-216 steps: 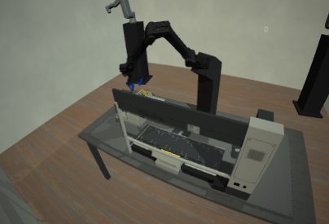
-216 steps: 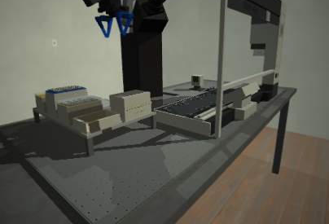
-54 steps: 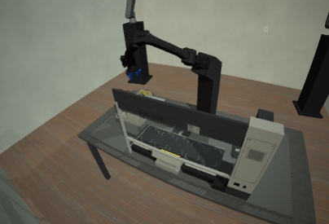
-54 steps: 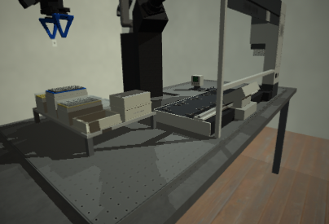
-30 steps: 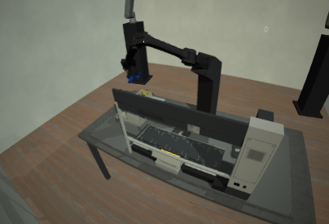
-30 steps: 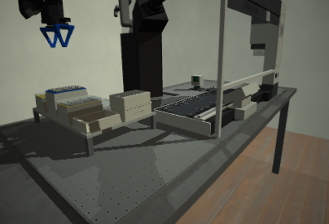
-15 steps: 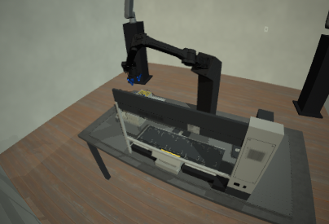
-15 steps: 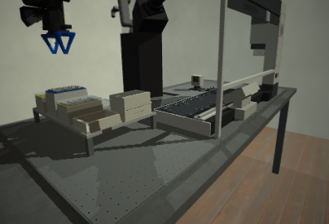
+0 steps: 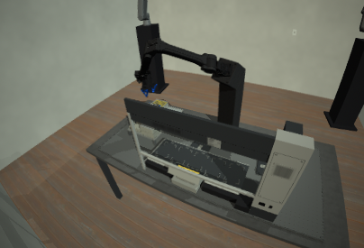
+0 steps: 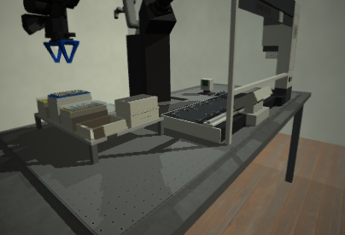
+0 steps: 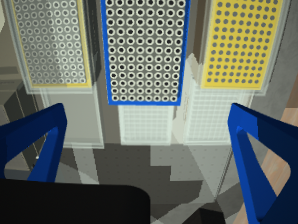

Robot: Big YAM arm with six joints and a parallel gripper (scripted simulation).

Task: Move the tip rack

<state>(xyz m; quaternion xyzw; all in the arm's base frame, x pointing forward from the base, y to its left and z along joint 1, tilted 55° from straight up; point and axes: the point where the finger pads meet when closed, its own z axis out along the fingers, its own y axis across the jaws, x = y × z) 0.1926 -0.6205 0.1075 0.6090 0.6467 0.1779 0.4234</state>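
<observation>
My hand is 2 cm to the right of the tip rack and 14 cm above it. Also, from my hand: shelf label (9 cm ahead, 22 cm to the left, 27 cm below); then labware shelf (6 cm ahead, 6 cm to the left, 22 cm below); then pale block (24 cm ahead, 10 cm to the left, 15 cm below).
</observation>
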